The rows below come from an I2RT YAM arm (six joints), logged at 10 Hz.
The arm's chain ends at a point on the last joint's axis. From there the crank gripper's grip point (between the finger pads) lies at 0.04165 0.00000 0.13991 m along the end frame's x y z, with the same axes.
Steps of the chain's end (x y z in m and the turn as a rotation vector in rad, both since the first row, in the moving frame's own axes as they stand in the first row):
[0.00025, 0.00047, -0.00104, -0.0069, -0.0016, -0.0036]
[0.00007, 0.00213, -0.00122, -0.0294, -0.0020, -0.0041]
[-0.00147, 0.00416, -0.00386, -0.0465, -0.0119, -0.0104]
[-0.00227, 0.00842, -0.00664, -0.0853, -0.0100, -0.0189]
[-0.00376, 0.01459, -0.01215, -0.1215, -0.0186, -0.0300]
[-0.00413, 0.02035, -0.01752, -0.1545, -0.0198, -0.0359]
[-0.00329, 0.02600, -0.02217, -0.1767, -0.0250, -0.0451]
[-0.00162, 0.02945, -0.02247, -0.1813, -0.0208, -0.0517]
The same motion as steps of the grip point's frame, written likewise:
[0.00003, 0.00129, -0.00098, -0.0069, -0.0016, -0.0036]
[-0.00020, 0.00607, -0.00119, -0.0294, -0.0020, -0.0041]
[-0.00311, 0.01025, -0.00352, -0.0465, -0.0119, -0.0104]
[-0.00356, 0.01958, -0.00671, -0.0853, -0.0100, -0.0189]
[-0.00613, 0.03038, -0.01236, -0.1215, -0.0186, -0.0300]
[-0.00654, 0.04050, -0.01828, -0.1545, -0.0198, -0.0359]
[-0.00627, 0.04889, -0.02319, -0.1767, -0.0250, -0.0451]
[-0.00392, 0.05268, -0.02374, -0.1813, -0.0208, -0.0517]

